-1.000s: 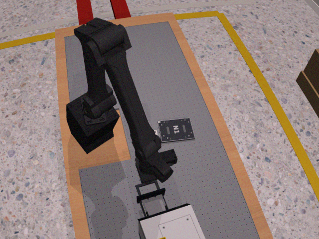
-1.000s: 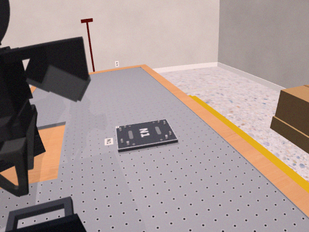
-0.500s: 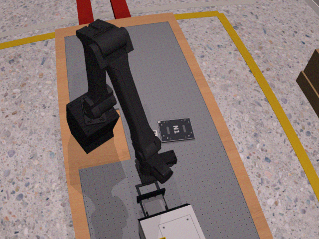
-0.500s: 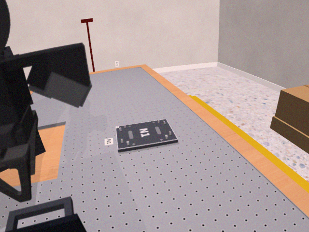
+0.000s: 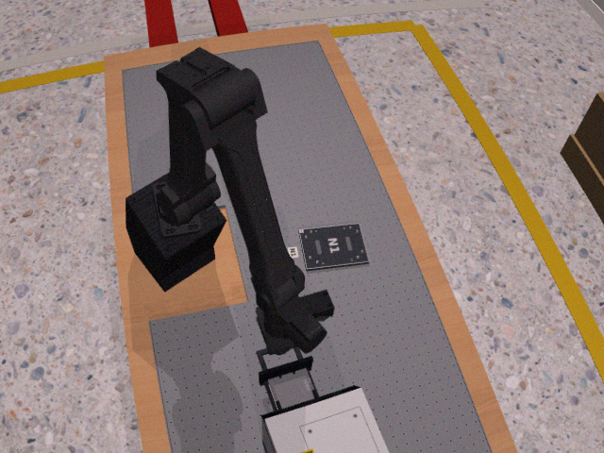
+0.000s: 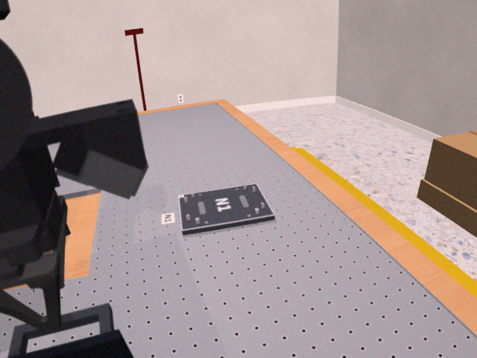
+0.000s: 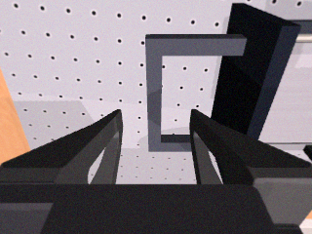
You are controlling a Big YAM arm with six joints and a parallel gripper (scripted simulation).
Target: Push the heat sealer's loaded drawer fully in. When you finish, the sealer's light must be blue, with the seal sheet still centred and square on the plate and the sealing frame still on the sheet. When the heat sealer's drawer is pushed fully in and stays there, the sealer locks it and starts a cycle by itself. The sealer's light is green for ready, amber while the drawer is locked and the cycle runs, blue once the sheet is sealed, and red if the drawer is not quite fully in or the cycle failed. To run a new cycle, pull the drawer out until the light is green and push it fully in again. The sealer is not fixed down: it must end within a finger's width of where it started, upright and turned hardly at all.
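Now: the black drawer 12 cm to the right of my hand and 4 cm below it.
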